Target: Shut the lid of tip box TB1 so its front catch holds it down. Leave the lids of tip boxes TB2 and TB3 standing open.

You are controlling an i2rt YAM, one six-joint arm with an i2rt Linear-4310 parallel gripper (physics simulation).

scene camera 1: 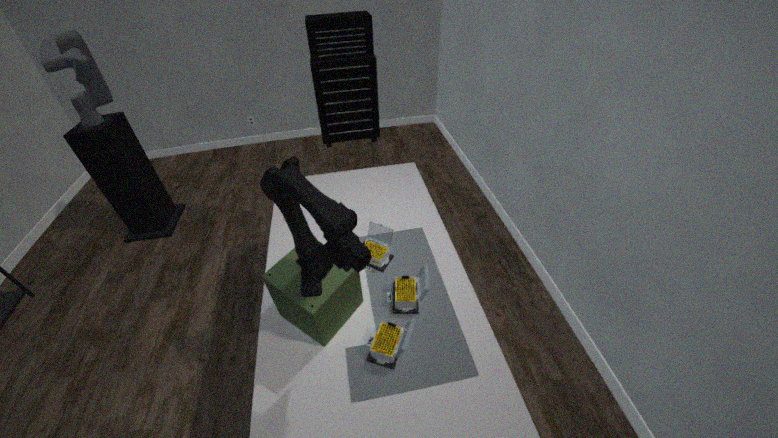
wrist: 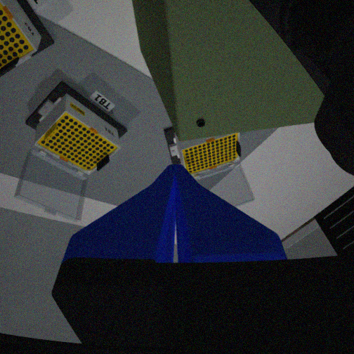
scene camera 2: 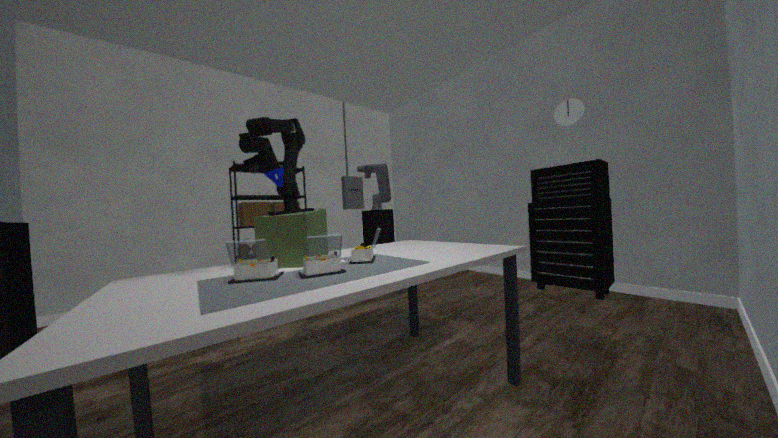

In view: the gripper (wrist: 175, 175), a yellow rack (wrist: 69, 138), a clear lid (scene camera 2: 323, 246), a clear lid (wrist: 230, 183) and a clear lid (scene camera 2: 242, 252).
